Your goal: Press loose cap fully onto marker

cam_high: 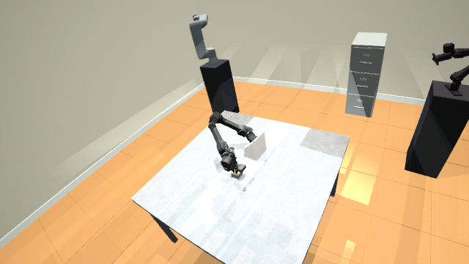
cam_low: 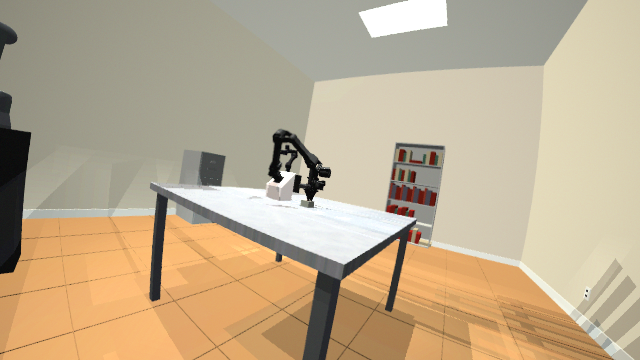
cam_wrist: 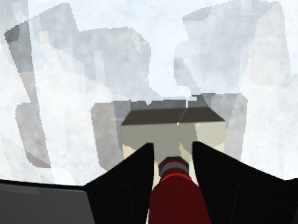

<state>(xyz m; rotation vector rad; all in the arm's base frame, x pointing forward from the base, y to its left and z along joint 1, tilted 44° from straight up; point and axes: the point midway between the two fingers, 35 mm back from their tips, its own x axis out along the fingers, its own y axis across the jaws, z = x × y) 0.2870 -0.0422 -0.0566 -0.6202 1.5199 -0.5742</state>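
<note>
My gripper tip is now 10 mm past the red marker cap and 50 mm below it. Round my gripper tip: holder block (10 mm behind, 20 mm below).
</note>
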